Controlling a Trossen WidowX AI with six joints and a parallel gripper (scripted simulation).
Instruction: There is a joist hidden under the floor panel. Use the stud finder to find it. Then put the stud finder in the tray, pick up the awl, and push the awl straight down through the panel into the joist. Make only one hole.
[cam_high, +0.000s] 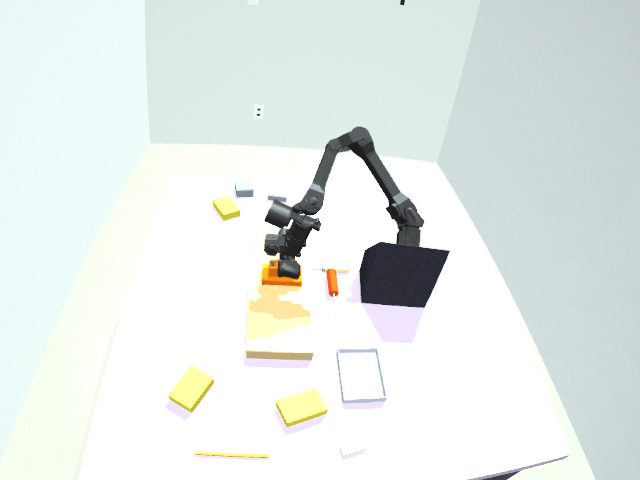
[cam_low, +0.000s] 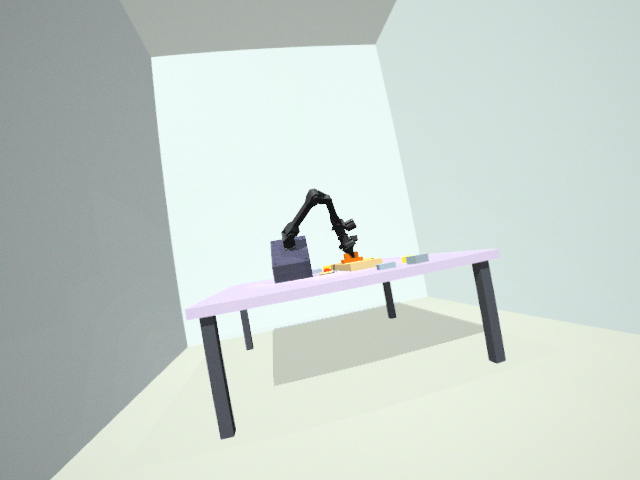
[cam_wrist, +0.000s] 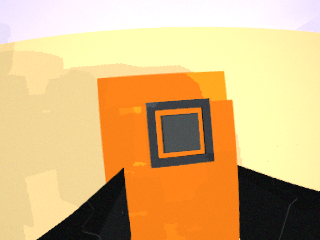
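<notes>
My gripper tip is now 230 mm past the pale tray, 330 mm to the right of it and 50 mm above it. Round my gripper tip: orange-handled tool (170 mm behind, 40 mm to the left, 50 mm below); then square indicator light (20 mm ahead, 30 mm above); then orange stud finder (10 mm ahead, 20 mm above).
</notes>
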